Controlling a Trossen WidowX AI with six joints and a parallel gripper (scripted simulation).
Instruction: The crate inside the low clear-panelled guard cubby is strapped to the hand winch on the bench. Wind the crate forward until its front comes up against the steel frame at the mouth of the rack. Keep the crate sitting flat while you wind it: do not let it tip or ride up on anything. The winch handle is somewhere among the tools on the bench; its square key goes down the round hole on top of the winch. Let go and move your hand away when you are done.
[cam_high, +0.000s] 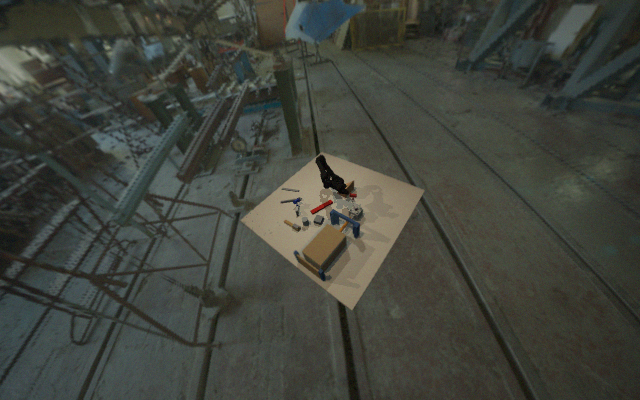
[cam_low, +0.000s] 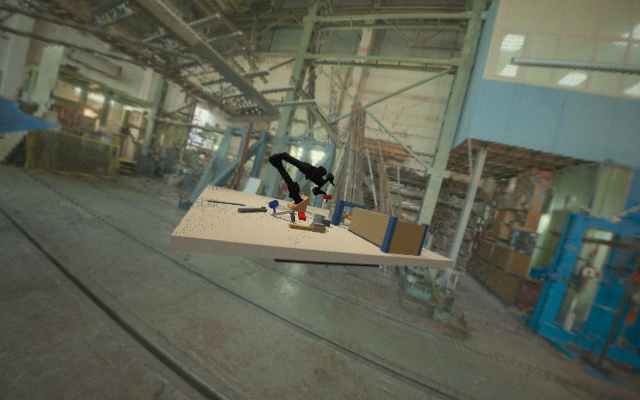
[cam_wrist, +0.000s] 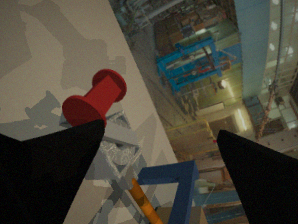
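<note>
My gripper tip is now 4 cm past the red knob, 2 cm to the right of it and 7 cm above it. Also, from my gripper tip: winch handle: 1 cm behind, 4 cm to the left, 10 cm below; blue steel frame: 20 cm ahead, 8 cm to the left, 10 cm below; grey winch: 2 cm ahead, 8 cm to the left, 18 cm below.
</note>
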